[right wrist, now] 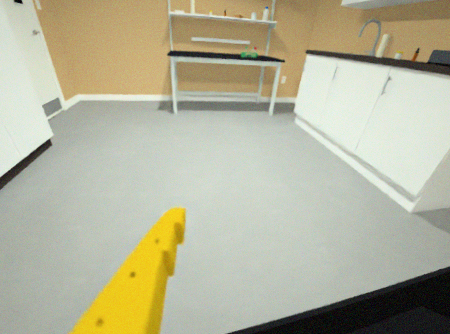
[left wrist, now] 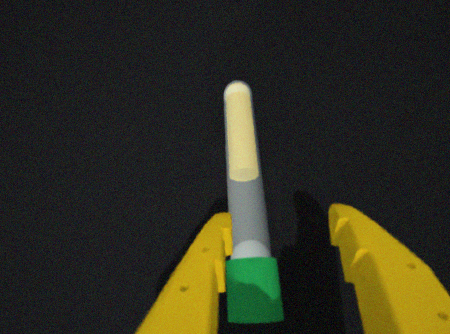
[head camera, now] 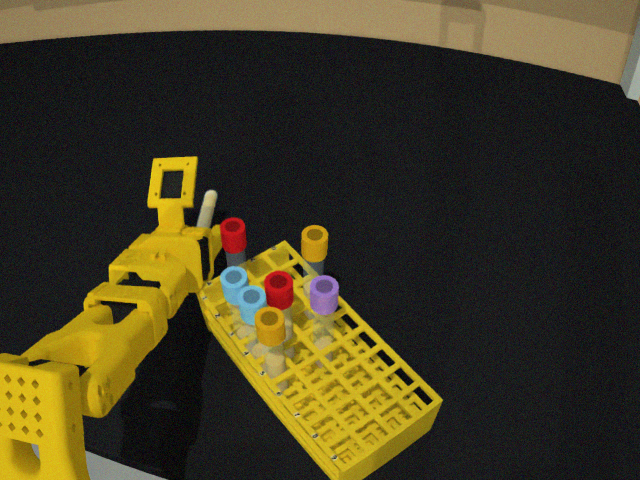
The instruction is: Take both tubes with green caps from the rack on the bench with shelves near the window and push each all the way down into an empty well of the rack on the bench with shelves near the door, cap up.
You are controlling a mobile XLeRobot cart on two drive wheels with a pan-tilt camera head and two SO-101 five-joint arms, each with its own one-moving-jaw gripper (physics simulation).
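Note:
A tube with a green cap [left wrist: 254, 290] [head camera: 206, 209] lies on the black bench top beyond the yellow rack [head camera: 398, 440]. In the left wrist view its cap is between the jaws, close to the left-hand jaw, with a gap to the right-hand jaw; in the head view its cap is hidden. My left gripper [left wrist: 281, 212] [head camera: 216, 240] is partly open, around the tube but not pressing on it. My right gripper [right wrist: 177, 215] shows one jaw, so it is fully open, above the floor. A green rack [right wrist: 249, 55] stands on a far bench, its tubes too small to tell.
The yellow rack holds tubes with blue [head camera: 234, 284], red [head camera: 279, 290], orange [head camera: 270, 326] and purple [head camera: 324, 295] caps. Another red cap [head camera: 233, 235] stands right beside my left gripper. In the right wrist view, the far bench [right wrist: 225, 56] has a shelf above; white cabinets [right wrist: 370, 105] stand at the right.

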